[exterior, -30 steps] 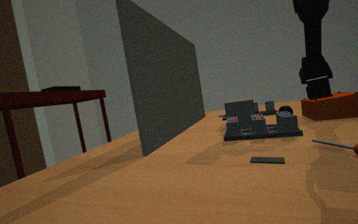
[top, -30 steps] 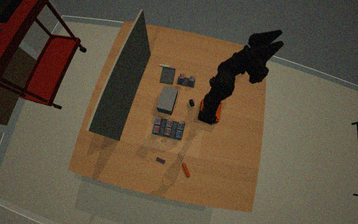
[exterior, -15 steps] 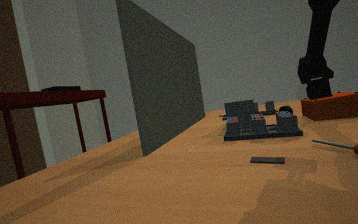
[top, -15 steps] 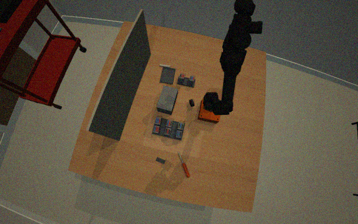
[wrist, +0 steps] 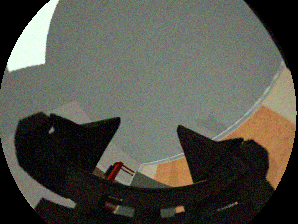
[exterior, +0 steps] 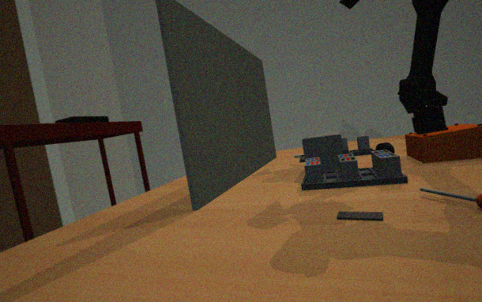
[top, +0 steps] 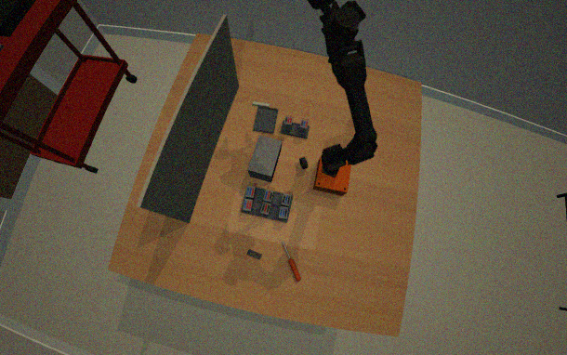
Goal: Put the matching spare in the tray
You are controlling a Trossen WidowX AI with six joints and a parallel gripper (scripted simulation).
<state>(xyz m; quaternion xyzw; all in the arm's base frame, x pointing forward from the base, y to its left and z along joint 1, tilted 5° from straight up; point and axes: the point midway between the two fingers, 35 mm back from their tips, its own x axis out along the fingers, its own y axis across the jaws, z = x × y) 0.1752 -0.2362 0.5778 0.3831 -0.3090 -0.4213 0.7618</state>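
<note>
The spare part lies 40 mm behind my gripper tip, 480 mm to the left of it and 590 mm below it. The rest, counted from my gripper tip: flat grey tray: 130 mm ahead, 150 mm to the left, 630 mm below; then grey box-shaped mounted unit: 30 mm ahead, 350 mm to the left, 580 mm below; then tall grey panel: 280 mm ahead, 380 mm to the left, 410 mm below.
</note>
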